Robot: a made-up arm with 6 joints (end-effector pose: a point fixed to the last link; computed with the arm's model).
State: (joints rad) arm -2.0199 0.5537 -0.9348 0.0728 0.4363 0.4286
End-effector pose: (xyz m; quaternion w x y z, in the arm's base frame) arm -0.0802 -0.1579 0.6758 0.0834 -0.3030 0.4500 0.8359
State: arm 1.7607 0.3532 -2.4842 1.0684 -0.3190 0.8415
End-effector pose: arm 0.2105 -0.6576 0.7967 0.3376 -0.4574 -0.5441 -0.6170
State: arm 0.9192 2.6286 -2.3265 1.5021 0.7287 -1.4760
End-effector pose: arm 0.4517 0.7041 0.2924 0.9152 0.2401 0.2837 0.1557
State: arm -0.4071 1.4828 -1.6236 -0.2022 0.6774 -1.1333
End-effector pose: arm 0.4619 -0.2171 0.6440 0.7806 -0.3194 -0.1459 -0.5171
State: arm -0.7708 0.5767 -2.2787 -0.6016 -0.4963 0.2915
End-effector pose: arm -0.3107 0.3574 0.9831 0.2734 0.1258 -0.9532 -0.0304
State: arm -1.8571 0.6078 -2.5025 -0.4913 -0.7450 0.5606
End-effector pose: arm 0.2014 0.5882 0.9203 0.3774 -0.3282 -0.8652 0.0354
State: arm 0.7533 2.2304 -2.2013 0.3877 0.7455 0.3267
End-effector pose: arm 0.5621 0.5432 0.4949 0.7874 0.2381 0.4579 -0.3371
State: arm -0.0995 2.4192 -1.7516 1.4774 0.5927 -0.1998
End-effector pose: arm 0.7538 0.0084 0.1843 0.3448 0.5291 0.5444 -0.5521
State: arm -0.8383 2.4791 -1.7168 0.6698 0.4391 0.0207
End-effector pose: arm 0.5058 -0.4762 0.0822 0.2075 0.4361 0.3010 -0.8223
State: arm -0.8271 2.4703 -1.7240 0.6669 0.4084 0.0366
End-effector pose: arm 0.5147 -0.4772 0.0918 0.2110 0.4433 0.2831 -0.8239
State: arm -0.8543 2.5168 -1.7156 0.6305 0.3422 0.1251
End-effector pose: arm 0.4937 -0.4913 0.0555 0.1612 0.4512 0.2659 -0.8365
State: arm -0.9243 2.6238 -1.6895 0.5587 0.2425 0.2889
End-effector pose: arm 0.4339 -0.5096 -0.0287 0.0582 0.4571 0.2476 -0.8523
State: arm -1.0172 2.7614 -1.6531 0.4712 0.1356 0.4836
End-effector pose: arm 0.3476 -0.5092 -0.1307 0.0639 -0.4579 -0.2293 0.8565
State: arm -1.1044 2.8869 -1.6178 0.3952 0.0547 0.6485
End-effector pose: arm 0.2656 -0.4848 -0.2152 0.1678 -0.4535 -0.2181 0.8477
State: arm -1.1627 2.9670 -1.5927 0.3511 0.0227 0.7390
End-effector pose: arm 0.2133 -0.4555 -0.2644 0.2320 -0.4451 -0.2204 0.8364
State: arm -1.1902 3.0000 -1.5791 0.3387 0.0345 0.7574
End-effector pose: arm 0.1905 -0.4370 -0.2840 0.2596 -0.4346 -0.2342 0.8300
